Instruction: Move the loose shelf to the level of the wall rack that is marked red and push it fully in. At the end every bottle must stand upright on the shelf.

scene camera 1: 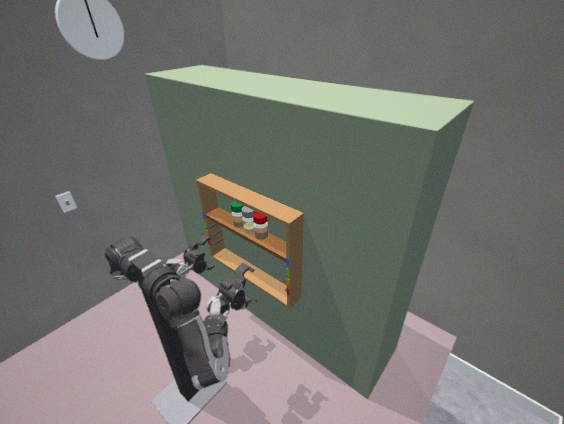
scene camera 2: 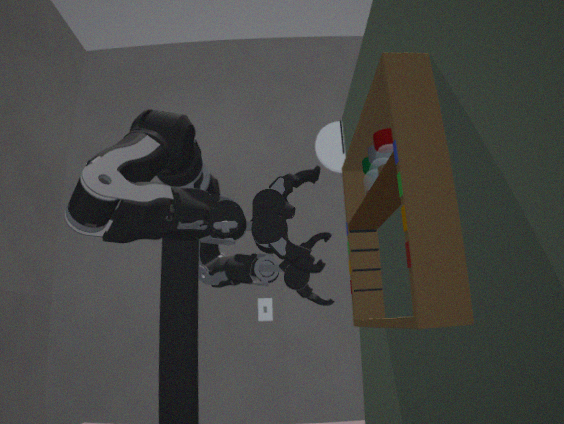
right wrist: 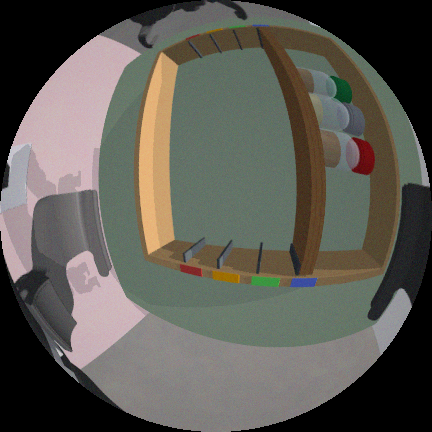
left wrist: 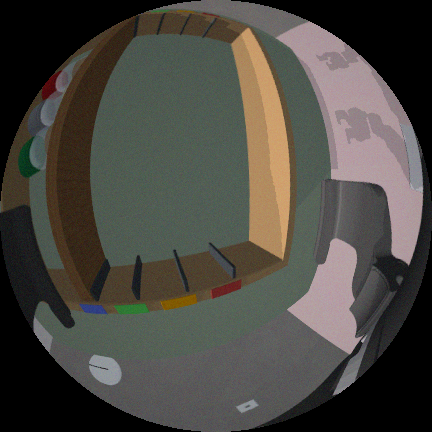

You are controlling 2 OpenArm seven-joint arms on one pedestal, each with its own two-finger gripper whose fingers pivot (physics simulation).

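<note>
The wooden wall rack (scene camera 1: pixel 251 240) hangs on the green wall. The loose shelf (scene camera 1: pixel 251 231) sits in the slot at the blue marks (scene camera 1: pixel 288 262), the topmost level; it also shows in the right wrist view (right wrist: pixel 308 160) and the left wrist view (left wrist: pixel 68 169). Three bottles stand upright on it: green cap (scene camera 1: pixel 236 207), grey cap (scene camera 1: pixel 247 212), red cap (scene camera 1: pixel 260 219). The red marks (scene camera 1: pixel 288 291) (right wrist: pixel 190 269) (left wrist: pixel 225 288) are at the lowest slot, which is empty. My left gripper (scene camera 1: pixel 206 252) and right gripper (scene camera 1: pixel 248 283) are both open and empty, a short way in front of the rack's lower half, touching nothing.
The green wall block (scene camera 1: pixel 343 189) fills the space behind the rack. Empty dark rails at the green, yellow and red levels (right wrist: pixel 225 254) line the rack's sides. My pedestal (scene camera 1: pixel 188 370) stands on the pink floor. A clock (scene camera 1: pixel 95 25) hangs on the grey wall.
</note>
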